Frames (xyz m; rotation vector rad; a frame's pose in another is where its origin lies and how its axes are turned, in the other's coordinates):
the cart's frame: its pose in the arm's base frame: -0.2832 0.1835 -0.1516 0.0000 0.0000 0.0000
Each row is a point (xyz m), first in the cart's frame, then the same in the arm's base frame.
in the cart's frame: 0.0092 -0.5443 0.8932
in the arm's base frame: -0.2740 -0.3608 0.7416
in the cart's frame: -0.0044 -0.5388 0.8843
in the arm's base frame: -0.2876 -0.3553 0.7327
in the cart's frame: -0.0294 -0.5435 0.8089
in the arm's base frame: -0.3126 -0.3600 0.6573
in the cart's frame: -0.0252 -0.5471 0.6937
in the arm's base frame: -0.3084 -0.3636 0.5421
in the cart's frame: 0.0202 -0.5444 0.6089
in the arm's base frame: -0.2630 -0.3609 0.4573
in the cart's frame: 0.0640 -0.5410 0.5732
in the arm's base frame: -0.2192 -0.3575 0.4216
